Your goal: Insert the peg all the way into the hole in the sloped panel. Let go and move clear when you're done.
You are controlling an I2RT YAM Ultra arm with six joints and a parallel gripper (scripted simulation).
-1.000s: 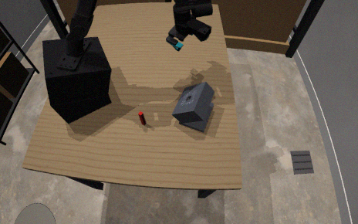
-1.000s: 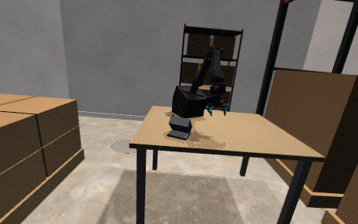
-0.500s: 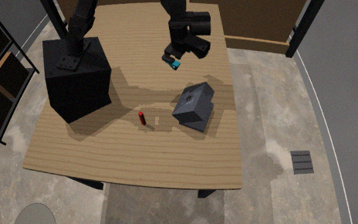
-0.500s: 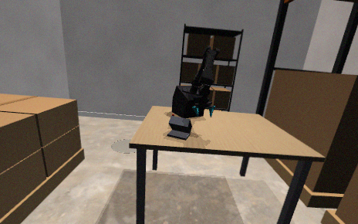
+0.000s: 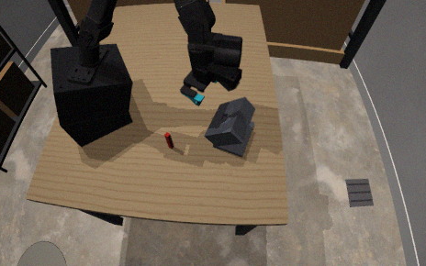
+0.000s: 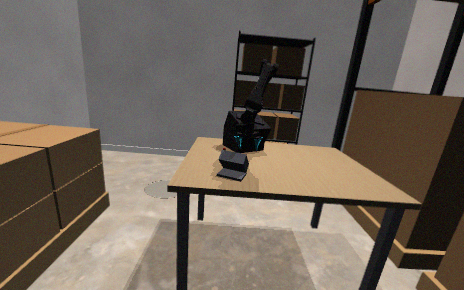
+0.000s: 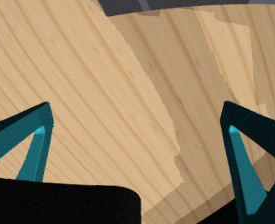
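Now: the red peg 130 mm to the right of my hand, 110 mm behind it and 80 mm below it.
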